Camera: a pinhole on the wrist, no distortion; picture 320 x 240 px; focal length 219.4 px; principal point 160.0 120.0 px. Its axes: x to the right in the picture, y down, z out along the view. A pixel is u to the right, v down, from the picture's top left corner.
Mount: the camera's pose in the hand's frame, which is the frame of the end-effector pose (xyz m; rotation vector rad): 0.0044 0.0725 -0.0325 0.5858 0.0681 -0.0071
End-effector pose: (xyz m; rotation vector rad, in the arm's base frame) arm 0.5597 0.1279 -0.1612 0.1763 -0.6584 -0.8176
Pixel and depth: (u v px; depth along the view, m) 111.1 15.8 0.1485
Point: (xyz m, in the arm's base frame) 0.4737 0.1018 -0.1553
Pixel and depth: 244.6 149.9 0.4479
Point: 0.3676 -0.0685 0.1749
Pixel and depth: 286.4 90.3 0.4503
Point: 0.3893 -0.2056 0.1188
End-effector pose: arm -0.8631 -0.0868 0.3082 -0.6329 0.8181 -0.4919
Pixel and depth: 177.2 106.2 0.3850
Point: -0.6394 -0.1489 0.5298
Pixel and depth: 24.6 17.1 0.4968
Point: -0.8758 -0.1115 0.8649
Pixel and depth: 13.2 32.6 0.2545
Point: -0.8718 -0.0588 0.5618
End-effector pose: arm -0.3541 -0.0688 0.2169 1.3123 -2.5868 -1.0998
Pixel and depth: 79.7 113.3 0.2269
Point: -0.3239 0.0449 0.0798
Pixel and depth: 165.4 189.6 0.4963
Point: -0.4936 0.1343 -0.1883
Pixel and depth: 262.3 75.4 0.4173
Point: -0.4249 -0.1709 -0.1704
